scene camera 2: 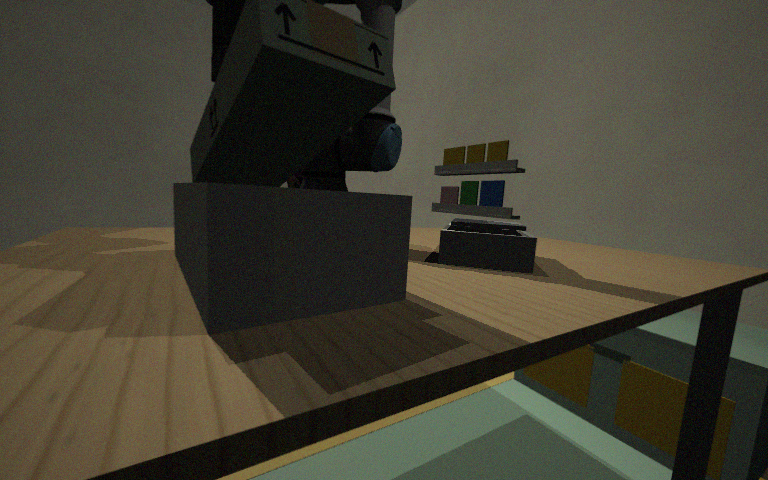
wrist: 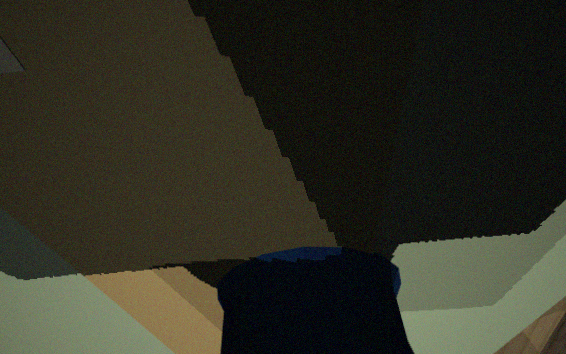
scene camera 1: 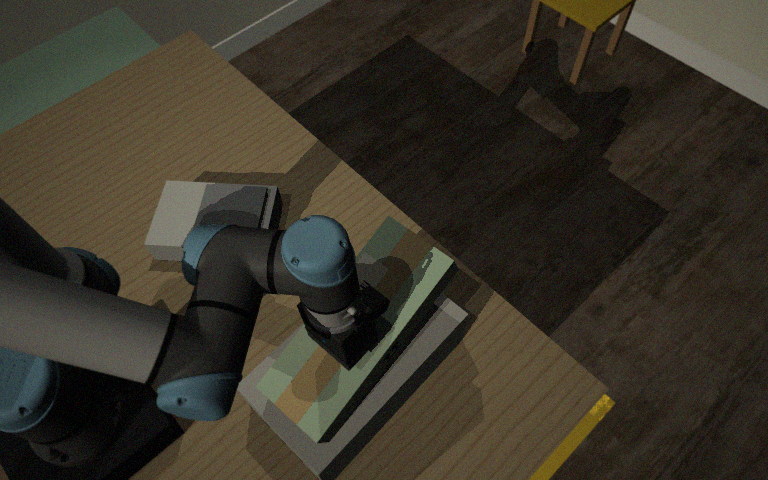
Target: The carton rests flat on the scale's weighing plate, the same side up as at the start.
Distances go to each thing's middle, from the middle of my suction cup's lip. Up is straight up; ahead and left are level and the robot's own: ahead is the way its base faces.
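Green carton (scene camera 2: 289, 85): 30 mm below my suction cup, 40 mm ahead of it, 10 mm to the left of it. Grey block (scene camera 2: 251, 255): 170 mm below my suction cup, 20 mm to the left of it, 30 mm ahead of it. Scale (scene camera 1: 183, 205): 190 mm below my suction cup, 60 mm ahead of it, 460 mm to the left of it. Going by their middles, of the things named here the green carton is the nearest to my suction cup and the scale is the farthest from it.
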